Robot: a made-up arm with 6 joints. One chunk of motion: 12 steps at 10 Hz.
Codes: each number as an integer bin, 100 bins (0 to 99) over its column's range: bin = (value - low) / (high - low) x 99, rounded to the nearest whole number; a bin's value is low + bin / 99 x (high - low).
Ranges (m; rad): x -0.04..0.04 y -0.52..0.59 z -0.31..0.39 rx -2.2..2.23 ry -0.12..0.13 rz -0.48..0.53
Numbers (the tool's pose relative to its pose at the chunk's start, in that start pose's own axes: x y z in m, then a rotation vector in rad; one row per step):
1: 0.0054 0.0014 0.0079 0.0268 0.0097 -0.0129
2: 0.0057 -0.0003 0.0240 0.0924 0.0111 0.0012
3: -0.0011 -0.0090 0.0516 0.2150 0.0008 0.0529
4: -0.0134 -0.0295 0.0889 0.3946 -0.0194 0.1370
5: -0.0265 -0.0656 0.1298 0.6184 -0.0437 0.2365
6: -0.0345 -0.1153 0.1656 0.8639 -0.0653 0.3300
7: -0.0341 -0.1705 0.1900 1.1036 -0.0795 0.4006
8: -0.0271 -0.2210 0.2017 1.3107 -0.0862 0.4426
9: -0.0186 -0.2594 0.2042 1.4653 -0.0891 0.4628
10: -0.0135 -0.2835 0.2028 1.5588 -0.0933 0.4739
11: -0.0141 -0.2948 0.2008 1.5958 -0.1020 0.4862
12: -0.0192 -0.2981 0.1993 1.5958 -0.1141 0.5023
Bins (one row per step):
1: 56 47 45 50 51 46
2: 57 46 47 51 52 47
3: 48 46 51 54 48 52
4: 33 44 56 58 40 60
5: 17 41 62 63 30 70
6: 7 36 67 68 22 79
7: 7 31 71 74 16 86
8: 16 27 72 78 13 90
9: 26 23 73 82 12 92
10: 33 21 73 84 11 94
11: 32 20 72 85 7 95
12: 26 20 72 85 2 96

